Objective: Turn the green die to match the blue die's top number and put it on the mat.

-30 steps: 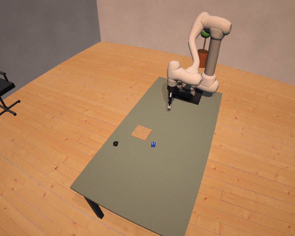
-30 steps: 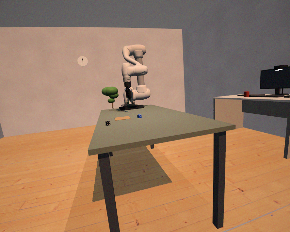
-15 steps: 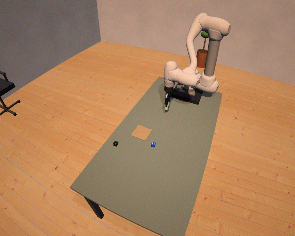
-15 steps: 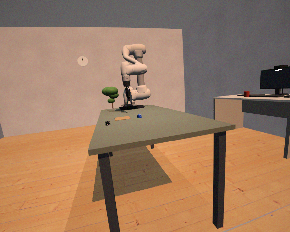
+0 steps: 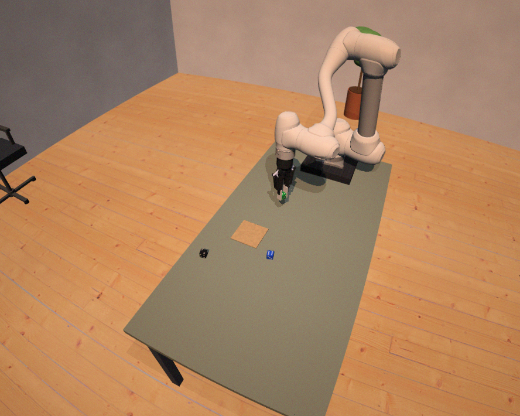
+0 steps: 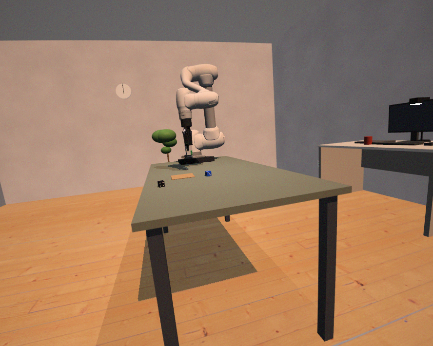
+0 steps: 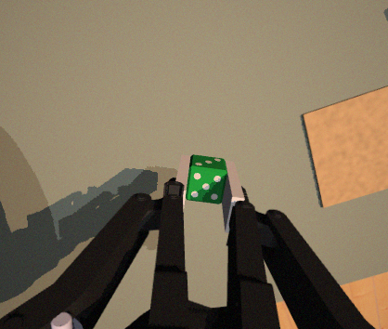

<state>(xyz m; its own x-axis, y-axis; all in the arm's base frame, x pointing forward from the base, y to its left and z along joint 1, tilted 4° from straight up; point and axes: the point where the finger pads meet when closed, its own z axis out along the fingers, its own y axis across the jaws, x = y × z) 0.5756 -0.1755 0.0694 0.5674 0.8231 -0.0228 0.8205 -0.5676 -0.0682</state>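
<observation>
Right now my hand is 18 cm short of the tan mat, 11 cm to the left of it and 15 cm above it. Round my hand: green die (2 cm below); black die (39 cm ahead, 26 cm to the right, 14 cm below); blue die (29 cm ahead, 3 cm to the left, 14 cm below).
</observation>
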